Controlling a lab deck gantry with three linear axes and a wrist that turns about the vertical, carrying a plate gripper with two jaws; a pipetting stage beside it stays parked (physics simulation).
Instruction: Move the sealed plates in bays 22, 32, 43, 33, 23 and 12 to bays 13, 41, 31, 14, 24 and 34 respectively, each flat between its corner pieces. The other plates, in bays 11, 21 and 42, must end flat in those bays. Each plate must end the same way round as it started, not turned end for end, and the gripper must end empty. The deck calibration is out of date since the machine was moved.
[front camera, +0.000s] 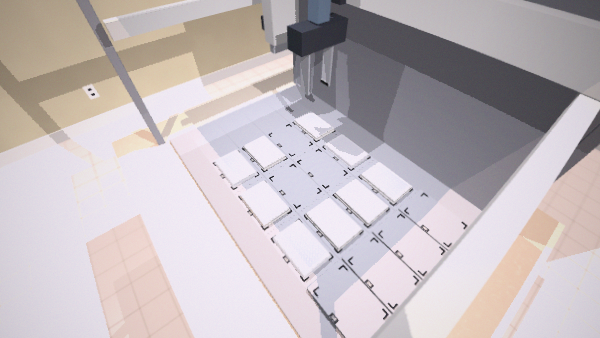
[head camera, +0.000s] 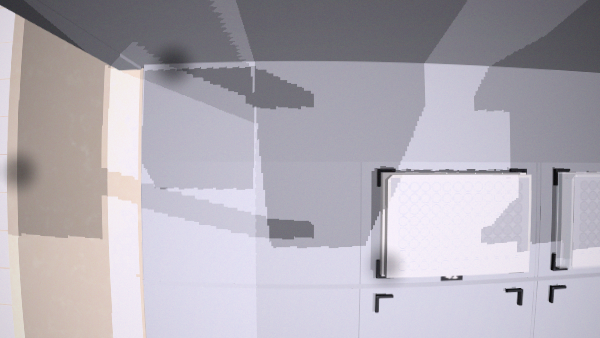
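Pixels of known places: gripper, fingertip midpoint: (front camera: 315, 88); robot's base at its link origin: (front camera: 214, 162).
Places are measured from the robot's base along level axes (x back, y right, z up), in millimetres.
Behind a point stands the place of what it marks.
Observation:
My gripper (front camera: 317, 89) @[y -362, x -67, z 160 mm] is open and empty, raised over the far end of the deck; its jaws do not show in the head view. A white sealed plate (front camera: 314, 124) @[y -363, x -71, z 14 mm] (head camera: 450, 220) @[y -367, x -57, z 14 mm] lies in bay 41, looking flat between its corner pieces. Plates also lie in bay 42 (front camera: 347, 151) @[y -358, x -240, z 14 mm] (head camera: 590, 220) @[y -364, x -188, z 14 mm] and bay 43 (front camera: 386, 182) @[y -356, x -401, z 14 mm]. Another plate (front camera: 361, 201) @[y -250, x -400, z 14 mm] is in bay 33. Row 2 holds a plate (front camera: 265, 151) @[y -150, x -74, z 14 mm] in bay 21 and a plate (front camera: 333, 223) @[y -144, x -400, z 14 mm] in bay 23. Row 1 holds plates in bay 11 (front camera: 235, 168) @[y -38, x -77, z 14 mm], bay 12 (front camera: 265, 203) @[y -41, x -240, z 14 mm] and bay 13 (front camera: 302, 249) @[y -38, x -404, z 14 mm]. Bays 14, 22, 24, 31, 32, 34 and 44 hold no plate.
The parked pipetting stage (front camera: 280, 25) is beside the gripper. A dark wall (front camera: 425, 115) @[y -500, x -372, z 171 mm] stands along the row 4 side. A pale beam (front camera: 505, 200) @[y -117, x -613, z 400 mm] crosses the right side of the front view. Gripper shadows fall at the far end of the deck.

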